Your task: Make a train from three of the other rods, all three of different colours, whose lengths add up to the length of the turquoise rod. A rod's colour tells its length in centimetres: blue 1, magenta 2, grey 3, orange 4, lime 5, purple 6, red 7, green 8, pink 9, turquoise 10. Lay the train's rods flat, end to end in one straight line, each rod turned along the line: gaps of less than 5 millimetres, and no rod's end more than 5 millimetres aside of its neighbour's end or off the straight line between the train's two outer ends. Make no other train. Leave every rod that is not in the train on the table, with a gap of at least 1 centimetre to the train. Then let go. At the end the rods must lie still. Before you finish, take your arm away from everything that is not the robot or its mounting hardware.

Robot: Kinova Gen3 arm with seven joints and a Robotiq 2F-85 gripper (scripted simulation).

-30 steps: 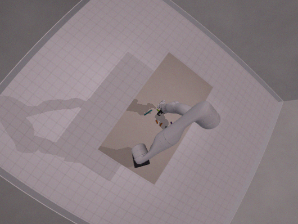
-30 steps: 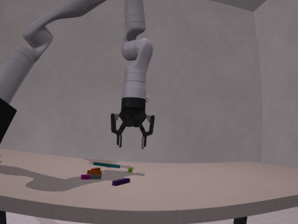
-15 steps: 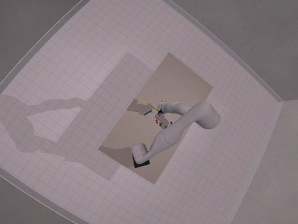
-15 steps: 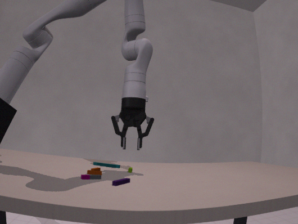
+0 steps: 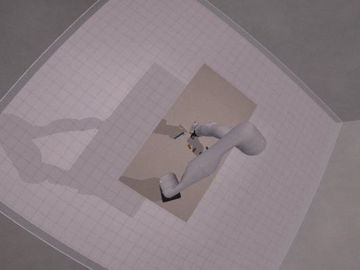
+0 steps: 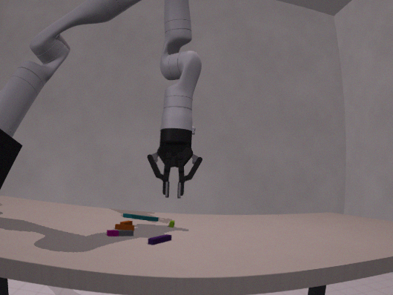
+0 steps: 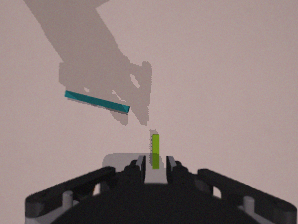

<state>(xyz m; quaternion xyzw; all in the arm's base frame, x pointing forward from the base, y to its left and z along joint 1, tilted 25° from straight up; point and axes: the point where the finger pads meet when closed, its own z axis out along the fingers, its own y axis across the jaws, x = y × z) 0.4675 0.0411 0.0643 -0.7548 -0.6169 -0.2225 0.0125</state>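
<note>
My hand is 8 cm above the lime rod. The rest, counted from my hand: grey rod: 16 cm to the right, 10 cm behind, 8 cm below; purple rod: 20 cm to the right, 8 cm below, 4 cm behind; turquoise rod: 9 cm to the left, 8 cm below, 8 cm behind.
</note>
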